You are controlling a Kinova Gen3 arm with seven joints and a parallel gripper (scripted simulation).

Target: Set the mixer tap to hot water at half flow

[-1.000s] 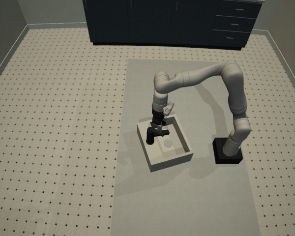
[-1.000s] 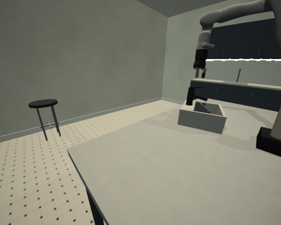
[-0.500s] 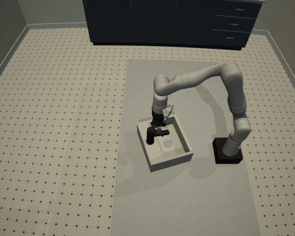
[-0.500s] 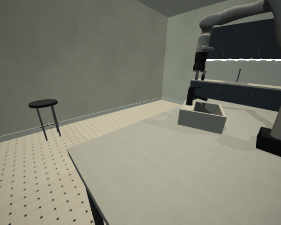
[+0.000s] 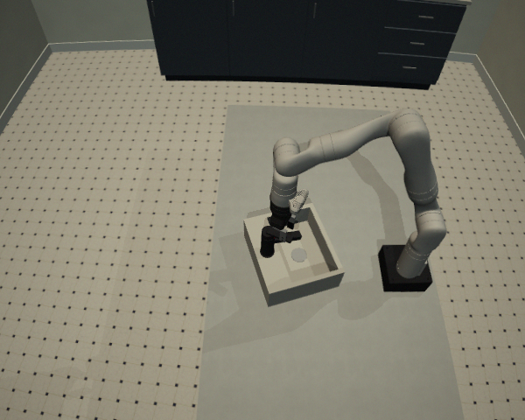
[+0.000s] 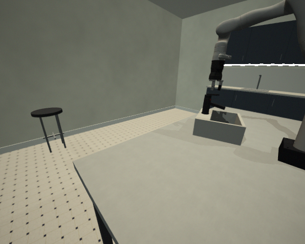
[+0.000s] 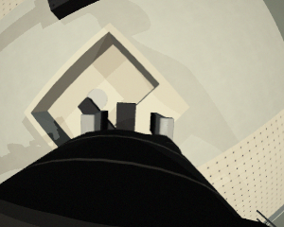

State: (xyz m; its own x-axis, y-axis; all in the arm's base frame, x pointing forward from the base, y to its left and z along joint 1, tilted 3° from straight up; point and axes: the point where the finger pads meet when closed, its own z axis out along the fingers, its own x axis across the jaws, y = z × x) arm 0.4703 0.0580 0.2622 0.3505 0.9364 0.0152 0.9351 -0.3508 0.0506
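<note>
The lever is 5 cm below my hand, 2 cm ahead of it and 1 cm to the right of it. Round my hand: sink basin: 28 cm below, 8 cm to the right, 4 cm behind.
</note>
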